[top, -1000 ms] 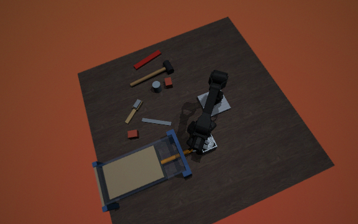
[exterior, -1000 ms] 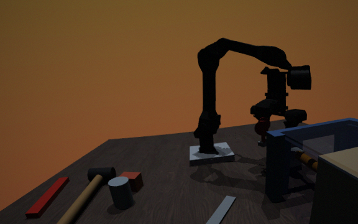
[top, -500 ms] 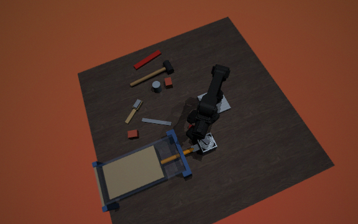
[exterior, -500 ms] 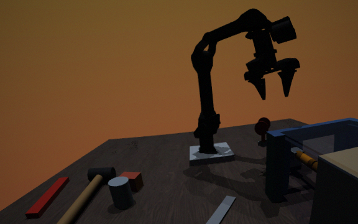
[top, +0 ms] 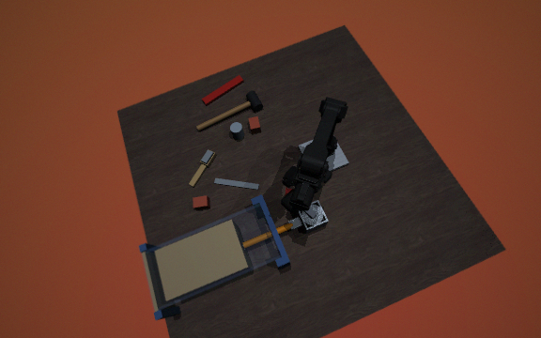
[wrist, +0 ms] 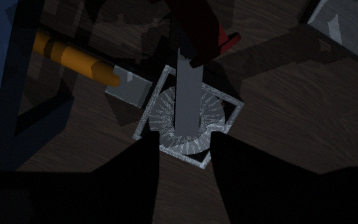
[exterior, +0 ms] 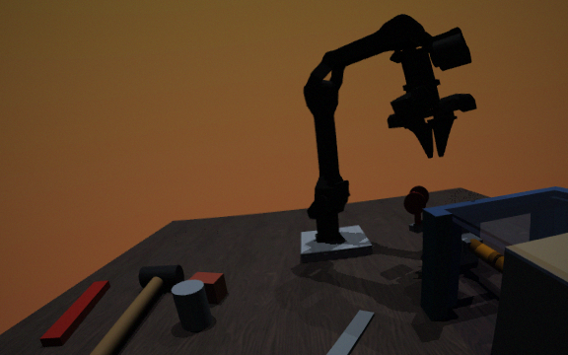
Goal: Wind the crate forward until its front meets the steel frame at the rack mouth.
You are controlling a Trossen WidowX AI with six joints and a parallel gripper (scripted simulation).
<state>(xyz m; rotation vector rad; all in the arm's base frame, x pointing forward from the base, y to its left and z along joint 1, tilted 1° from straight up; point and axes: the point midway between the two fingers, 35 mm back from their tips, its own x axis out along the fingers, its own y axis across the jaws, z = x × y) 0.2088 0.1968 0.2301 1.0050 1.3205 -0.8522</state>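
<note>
Right now the red knob is 2 cm ahead of my gripper tip, 5 cm to the right of it and 9 cm below it. The rest, counted from my gripper tip: blue steel frame 14 cm ahead, 3 cm to the left, 11 cm below; then winch 3 cm behind, 3 cm to the left, 19 cm below; then winch handle 2 cm to the right, 12 cm below.
</note>
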